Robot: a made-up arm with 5 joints.
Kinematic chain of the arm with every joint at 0, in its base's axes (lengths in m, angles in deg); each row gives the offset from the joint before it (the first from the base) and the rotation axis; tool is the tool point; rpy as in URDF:
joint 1: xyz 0 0 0.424 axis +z
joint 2: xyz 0 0 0 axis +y
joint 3: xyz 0.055 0 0.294 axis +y
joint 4: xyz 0.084 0 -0.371 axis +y
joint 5: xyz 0.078 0 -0.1 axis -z
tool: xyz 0 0 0 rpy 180 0 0
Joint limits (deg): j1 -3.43..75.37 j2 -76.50..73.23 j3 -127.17..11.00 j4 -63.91..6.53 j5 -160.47..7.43
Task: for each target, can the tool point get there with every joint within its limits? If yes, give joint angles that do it. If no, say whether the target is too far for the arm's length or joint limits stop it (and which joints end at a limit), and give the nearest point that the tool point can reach.
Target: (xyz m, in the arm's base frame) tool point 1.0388 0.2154 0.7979
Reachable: no: too far | nearest point 0.7238 0.1501 0.6845 | short by 0.341 m
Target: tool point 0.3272 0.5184 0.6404
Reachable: yes | joints 57.74 27.46 -85.49 -50.78 -61.35
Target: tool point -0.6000 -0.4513 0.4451
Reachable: no: joint limits stop it (at a limit: joint 2, joint 3, joint 4) | nearest point -0.4812 -0.3619 0.7785 | short by 0.365 m
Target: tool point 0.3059 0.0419 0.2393
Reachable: yes | joints 7.79 17.27 -14.57 -18.71 -41.13
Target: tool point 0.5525 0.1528 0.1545
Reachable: yes | joints 15.46 60.40 -73.53 -27.68 -89.52
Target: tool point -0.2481 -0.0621 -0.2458
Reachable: no: joint limits stop it (at a limit: joint 1, joint 2, joint 4) | nearest point 0.0100 0.0382 0.0253 | short by 0.387 m
